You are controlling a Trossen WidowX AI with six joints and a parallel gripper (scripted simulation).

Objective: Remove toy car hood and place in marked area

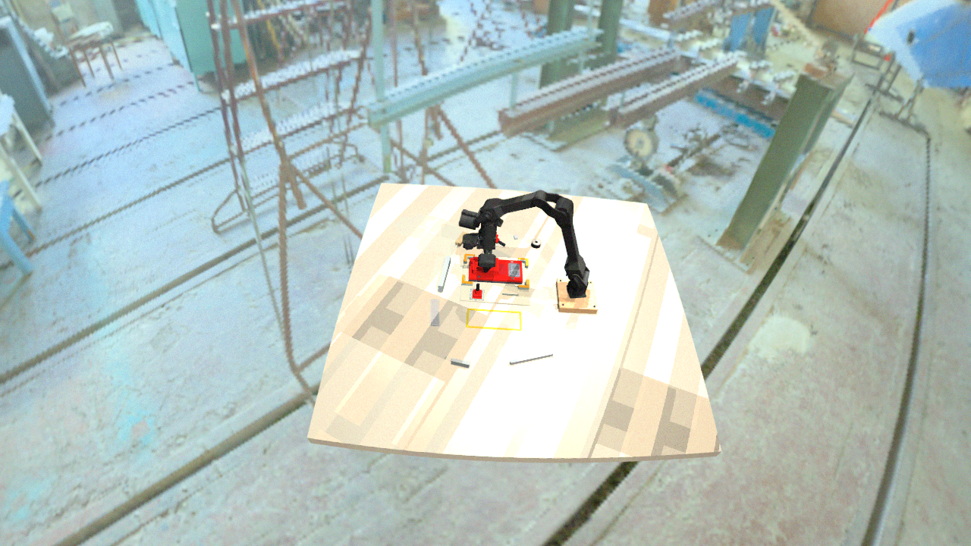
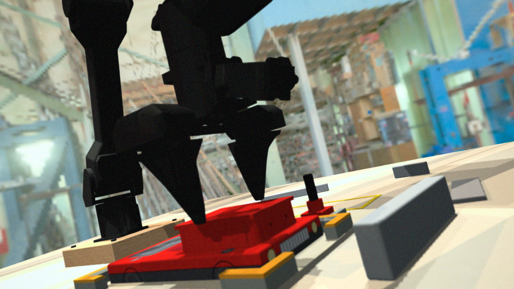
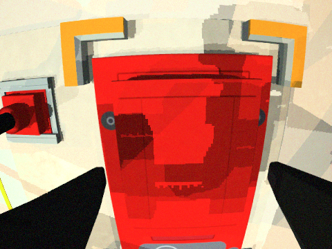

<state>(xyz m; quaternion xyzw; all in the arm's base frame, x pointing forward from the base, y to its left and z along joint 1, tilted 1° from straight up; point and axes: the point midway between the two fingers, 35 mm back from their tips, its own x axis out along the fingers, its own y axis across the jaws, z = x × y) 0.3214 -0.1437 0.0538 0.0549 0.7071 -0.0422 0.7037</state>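
The hood is 1 cm below my gripper tip. The rest, counted from my gripper tip: grey engine block: 3 cm below, 1 cm to the left; then long grey block: 15 cm ahead, 3 cm below, 1 cm to the left.
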